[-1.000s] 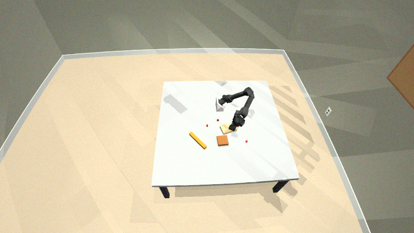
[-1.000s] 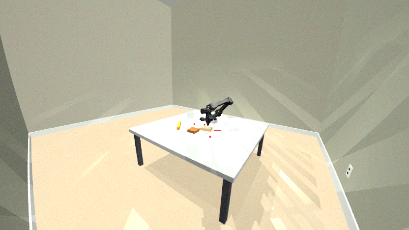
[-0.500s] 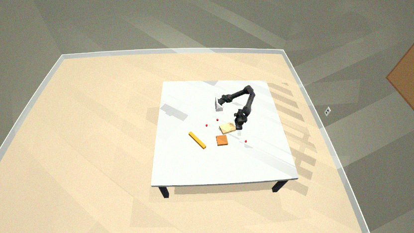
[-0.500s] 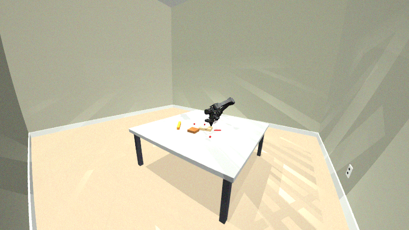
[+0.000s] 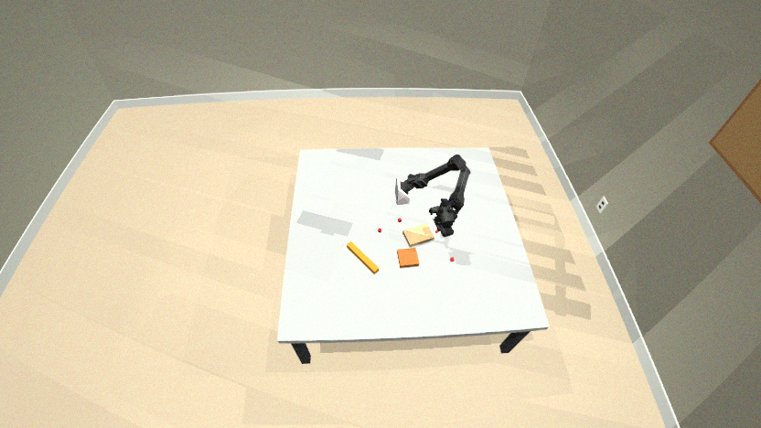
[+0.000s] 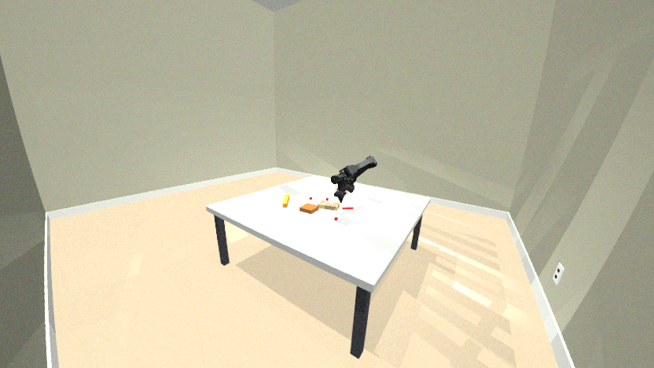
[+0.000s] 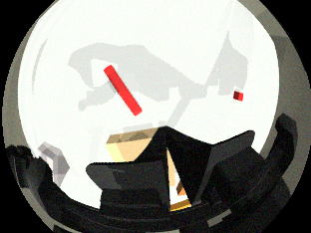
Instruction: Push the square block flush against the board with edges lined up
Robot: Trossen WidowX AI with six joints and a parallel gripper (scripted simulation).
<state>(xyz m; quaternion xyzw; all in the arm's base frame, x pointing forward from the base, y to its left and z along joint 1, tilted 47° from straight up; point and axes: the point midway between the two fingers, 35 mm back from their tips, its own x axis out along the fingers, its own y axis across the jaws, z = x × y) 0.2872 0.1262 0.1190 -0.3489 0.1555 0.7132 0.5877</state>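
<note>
Now: gripper tip 50 mm past the short red stick, 30 mm to the right of it and 50 mm above it. The rest, counted from my gripper tip: long orange board (140 mm ahead, 410 mm to the right, 40 mm below); orange square block (140 mm ahead, 170 mm to the right, 40 mm below); cream block (100 mm to the right, 40 mm below).
</note>
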